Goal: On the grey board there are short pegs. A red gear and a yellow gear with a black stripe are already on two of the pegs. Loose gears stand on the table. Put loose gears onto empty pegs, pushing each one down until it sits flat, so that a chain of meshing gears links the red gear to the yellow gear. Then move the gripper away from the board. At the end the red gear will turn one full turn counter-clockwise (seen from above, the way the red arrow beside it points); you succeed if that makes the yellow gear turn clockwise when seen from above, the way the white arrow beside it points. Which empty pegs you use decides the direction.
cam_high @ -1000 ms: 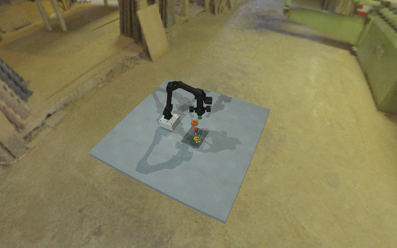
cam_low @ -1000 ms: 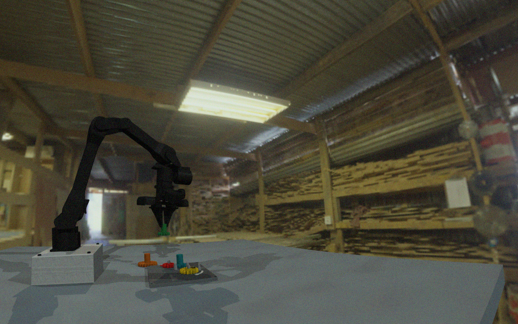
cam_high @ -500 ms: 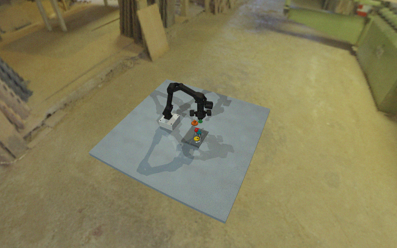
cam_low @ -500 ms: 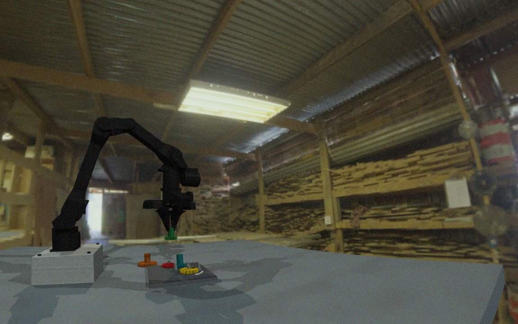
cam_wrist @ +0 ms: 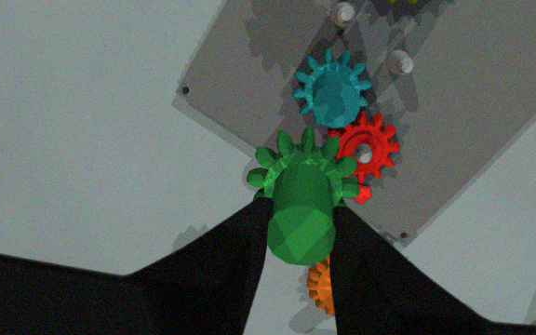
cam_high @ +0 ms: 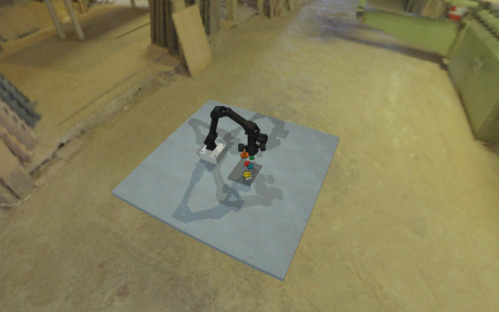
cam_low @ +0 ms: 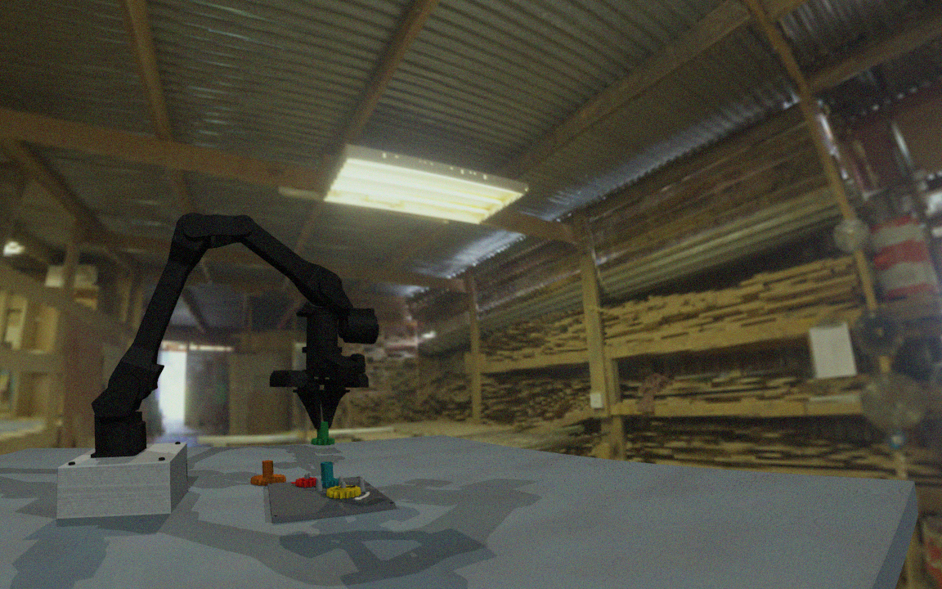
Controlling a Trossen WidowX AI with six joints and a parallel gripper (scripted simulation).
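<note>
Right now the teal gear is 8 cm below my gripper tip and 2 cm to the right of it. From my gripper tip the other things lie so: red gear: 9 cm below, 3 cm behind, 1 cm to the right; then green gear: 1 cm below; then grey board: 10 cm below, 8 cm to the right, 1 cm behind.
</note>
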